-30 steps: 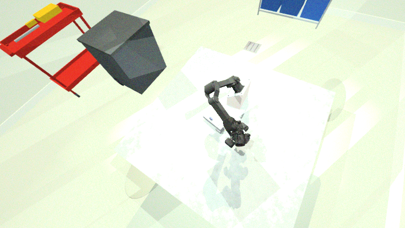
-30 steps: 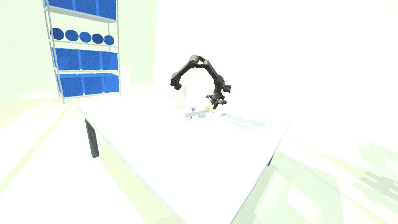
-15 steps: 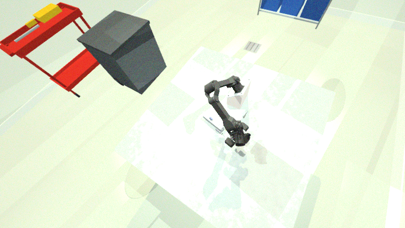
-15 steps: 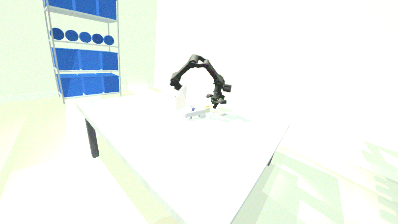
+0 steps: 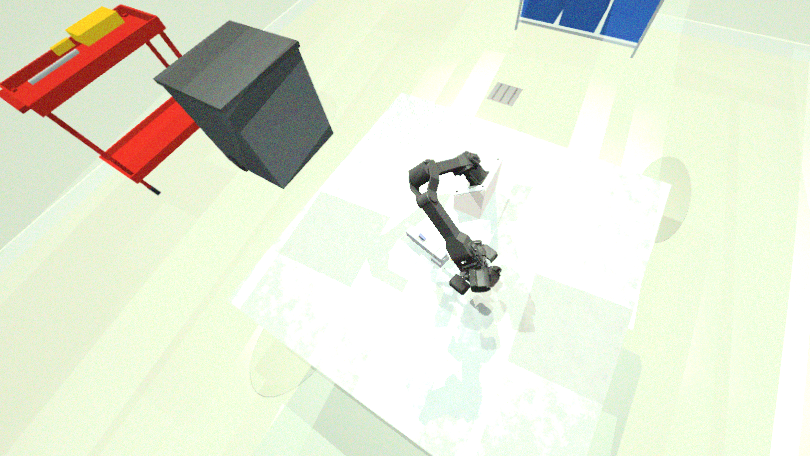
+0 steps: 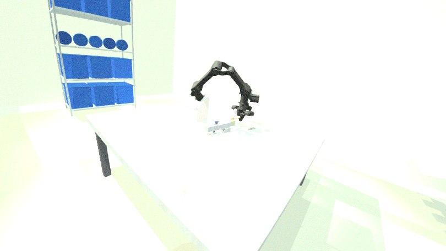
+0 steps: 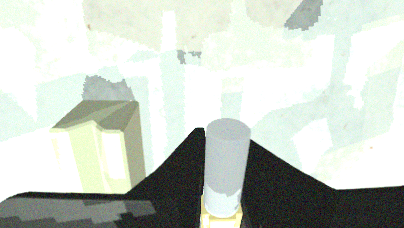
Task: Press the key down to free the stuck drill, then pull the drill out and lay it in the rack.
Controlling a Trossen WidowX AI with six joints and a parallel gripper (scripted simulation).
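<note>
Now: gripper tip 1 cm past the drill, 4 cm to the left of it and 3 cm below it. Also, from my gripper tip: small blue key: 4 cm behind, 23 cm to the right; pale holder block: 3 cm behind, 20 cm to the right, 2 cm below; olive block: 7 cm behind, 3 cm to the right, 3 cm below.
</note>
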